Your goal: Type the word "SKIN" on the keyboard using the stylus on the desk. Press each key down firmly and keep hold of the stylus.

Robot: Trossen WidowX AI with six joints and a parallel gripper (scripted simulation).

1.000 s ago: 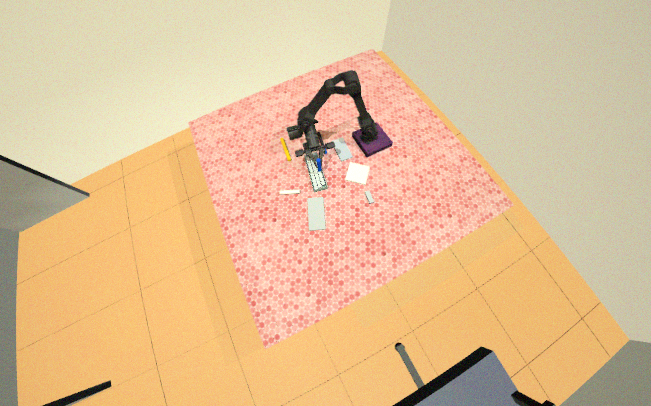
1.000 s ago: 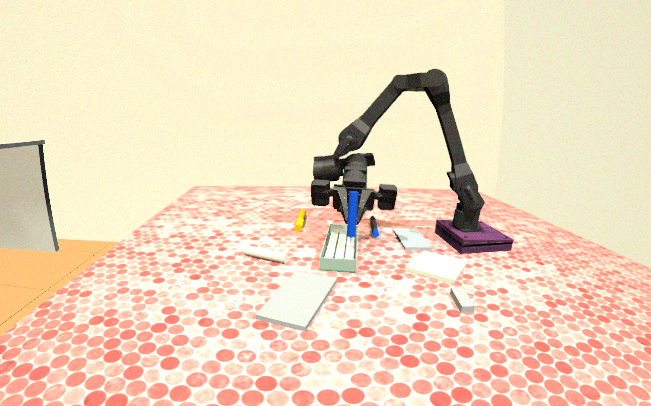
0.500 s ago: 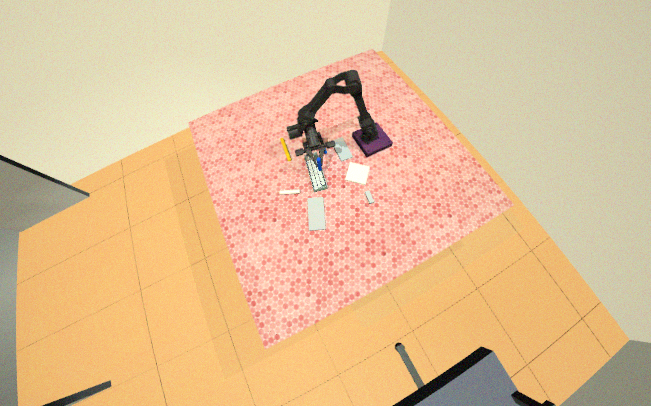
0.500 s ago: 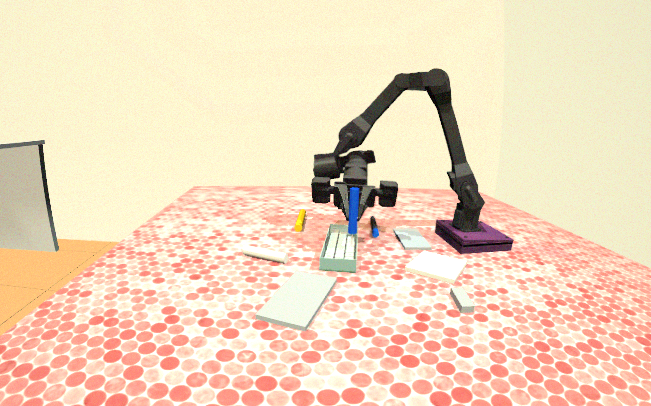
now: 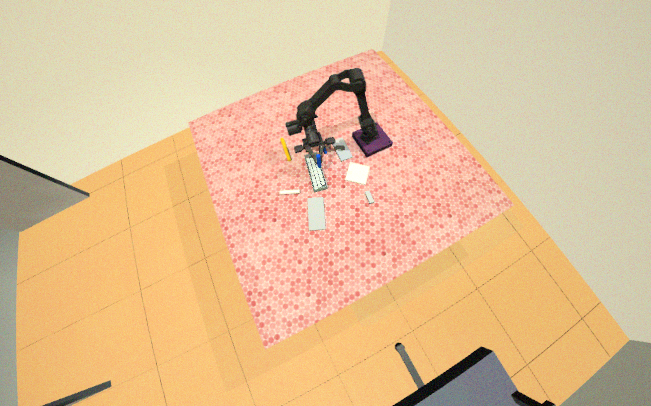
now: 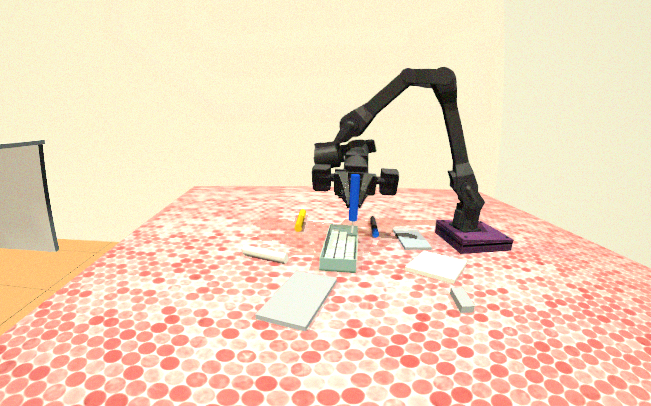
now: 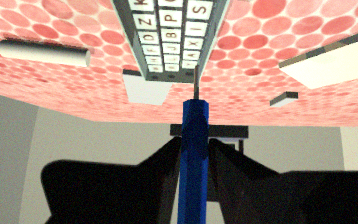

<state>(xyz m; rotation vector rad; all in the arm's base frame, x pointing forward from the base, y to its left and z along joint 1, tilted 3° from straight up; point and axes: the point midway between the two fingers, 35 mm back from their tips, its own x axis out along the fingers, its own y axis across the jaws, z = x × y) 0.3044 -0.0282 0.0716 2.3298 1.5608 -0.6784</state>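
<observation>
Right now my gripper tip is 110 mm past the blue-and-black pen, 120 mm to the left of it and 100 mm above it. Also, from my gripper tip: white pad (140 mm behind, 110 mm to the left, 100 mm below); then stylus (10 mm below); then white cylinder (180 mm ahead, 20 mm to the right, 90 mm below).
</observation>
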